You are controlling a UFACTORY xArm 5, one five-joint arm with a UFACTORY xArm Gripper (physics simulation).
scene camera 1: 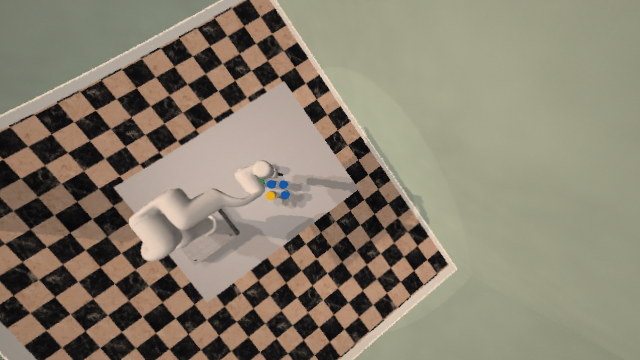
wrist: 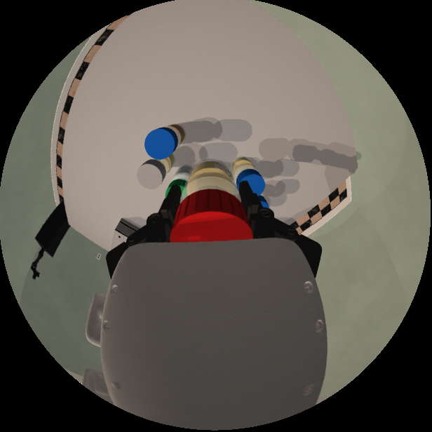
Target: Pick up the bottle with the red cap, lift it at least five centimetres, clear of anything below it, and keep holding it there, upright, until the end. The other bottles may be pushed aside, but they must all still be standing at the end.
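Frame: origin at the arm's base, x ahead, y left, z up, level; metres.
Seen in the pictures: arm's base, link origin: point(scene camera 1: 206, 224).
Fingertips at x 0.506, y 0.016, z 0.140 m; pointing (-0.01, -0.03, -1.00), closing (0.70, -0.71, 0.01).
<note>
Offsets run from my fingertips to a thing's top centre. Level surfaces: height alone.
My gripper point(wrist: 210, 194) is shut on the bottle with the red cap point(wrist: 211, 220), with a black finger on each side of it. The bottle is in line with the gripper, looks upright and hangs above the table; the exact height is hard to tell. In the scene view the arm's wrist hides it. Lower down stand a blue-capped bottle point(wrist: 160, 143), a grey-capped one point(wrist: 151, 174), a green-capped one {0.103 m down, 0.096 m back, 0.000 m left} point(wrist: 176, 189) point(scene camera 1: 262, 181) partly hidden by a finger, and another blue-capped one point(wrist: 251, 182). The scene view also shows a yellow cap {0.103 m down, 0.090 m back, 0.103 m right} point(scene camera 1: 270, 195) and blue caps {0.103 m down, 0.014 m ahead, 0.093 m right} point(scene camera 1: 283, 184).
The bottles stand close together on the pale table {0.208 m down} point(scene camera 1: 280, 115) point(wrist: 200, 65), beside and below the gripper. The table's right corner lies beyond them in the scene view. A dark bar point(scene camera 1: 229, 222) lies near the arm's base. Checkered floor point(scene camera 1: 320, 240) surrounds the table.
</note>
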